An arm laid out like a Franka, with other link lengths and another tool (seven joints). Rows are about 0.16 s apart.
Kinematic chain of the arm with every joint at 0, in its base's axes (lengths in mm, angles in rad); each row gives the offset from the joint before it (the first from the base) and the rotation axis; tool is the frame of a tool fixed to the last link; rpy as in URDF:
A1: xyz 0 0 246.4 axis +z
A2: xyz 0 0 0 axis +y
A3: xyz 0 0 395 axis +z
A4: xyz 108.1 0 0 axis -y
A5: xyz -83.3 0 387.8 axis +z
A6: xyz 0 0 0 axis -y
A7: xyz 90.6 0 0 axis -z
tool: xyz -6 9 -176.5 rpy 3.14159 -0.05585 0.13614
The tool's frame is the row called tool.
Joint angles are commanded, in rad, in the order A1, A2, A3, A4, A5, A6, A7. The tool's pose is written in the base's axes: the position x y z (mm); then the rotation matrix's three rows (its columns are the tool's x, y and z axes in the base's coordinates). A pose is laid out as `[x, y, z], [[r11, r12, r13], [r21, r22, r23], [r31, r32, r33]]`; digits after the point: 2 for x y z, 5 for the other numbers.
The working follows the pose.
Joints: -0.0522, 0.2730, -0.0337, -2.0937, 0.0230, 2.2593, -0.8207
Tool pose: [600.15, -47.67, 194.87], [[0.65728, 0.75046, -0.06920], [0.75364, -0.65455, 0.05990], [-0.00034, -0.09152, -0.99580]]
Where each joint sits with the arm in this pose, in the base's axes (m; each line is computed from the numbers above, not from the rounded line before):
A1: 0.0000 0.0000 0.2464
A2: 0.0000 0.0000 0.2464
A3: 0.1064 -0.0056 0.6268
A4: 0.2101 -0.0146 0.5976
A5: 0.5396 -0.0446 0.3789
A6: 0.5396 -0.0446 0.3789
A7: 0.6292 -0.0536 0.3692
the tool: 0.6002 -0.0477 0.1949

